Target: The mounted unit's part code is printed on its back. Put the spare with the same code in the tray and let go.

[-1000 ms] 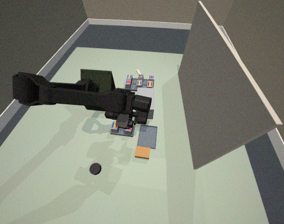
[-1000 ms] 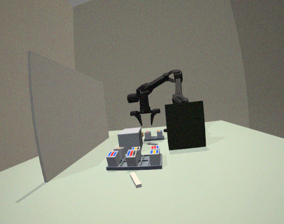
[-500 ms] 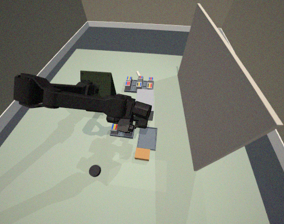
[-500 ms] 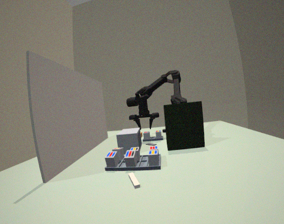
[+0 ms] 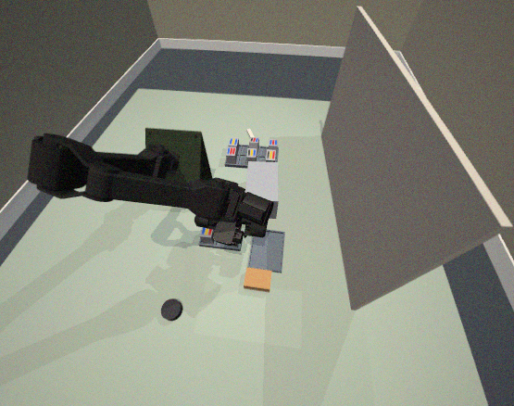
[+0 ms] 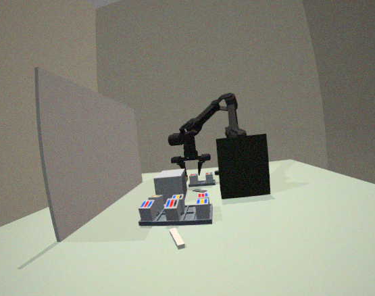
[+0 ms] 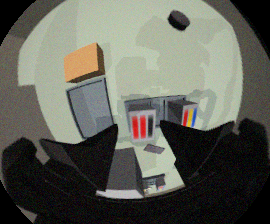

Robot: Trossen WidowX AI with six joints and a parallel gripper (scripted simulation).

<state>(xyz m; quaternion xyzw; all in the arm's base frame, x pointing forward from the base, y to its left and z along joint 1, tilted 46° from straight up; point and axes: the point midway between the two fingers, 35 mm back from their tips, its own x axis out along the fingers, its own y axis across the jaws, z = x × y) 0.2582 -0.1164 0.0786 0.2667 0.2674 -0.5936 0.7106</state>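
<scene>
Now: the rack 4 cm behind my gripper tip and 4 cm below it. The rest, counted from my gripper tip: mounted unit: 4 cm ahead, 19 cm to the left, 1 cm above; black disc: 10 cm behind, 23 cm to the right, 4 cm below; grey tray: 10 cm ahead, 4 cm below.
</scene>
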